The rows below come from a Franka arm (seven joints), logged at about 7 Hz.
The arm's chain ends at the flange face. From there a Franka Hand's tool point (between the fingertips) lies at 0.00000 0.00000 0.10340 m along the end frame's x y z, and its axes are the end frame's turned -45 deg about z.
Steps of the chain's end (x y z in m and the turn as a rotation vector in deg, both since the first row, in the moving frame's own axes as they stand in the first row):
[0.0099 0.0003 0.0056 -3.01 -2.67 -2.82]
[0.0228 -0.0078 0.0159 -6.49 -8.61 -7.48]
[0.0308 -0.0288 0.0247 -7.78 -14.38 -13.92]
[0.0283 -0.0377 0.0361 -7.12 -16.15 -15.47]
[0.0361 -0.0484 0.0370 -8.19 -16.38 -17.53]
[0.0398 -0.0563 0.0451 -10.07 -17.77 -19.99]
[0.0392 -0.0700 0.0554 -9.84 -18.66 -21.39]
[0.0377 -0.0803 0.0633 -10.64 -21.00 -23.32]
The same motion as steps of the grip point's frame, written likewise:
[-0.0004 0.0078 0.0053 -0.24 -4.02 -2.82]
[0.0024 0.0092 0.0141 1.50 -10.68 -7.48]
[0.0135 -0.0034 0.0205 4.67 -15.67 -13.92]
[0.0163 -0.0139 0.0313 6.39 -16.45 -15.47]
[0.0278 -0.0141 0.0318 5.79 -17.37 -17.53]
[0.0322 -0.0150 0.0387 5.44 -19.69 -19.99]
[0.0404 -0.0259 0.0486 6.24 -20.15 -21.39]
[0.0427 -0.0346 0.0548 7.33 -22.37 -23.32]

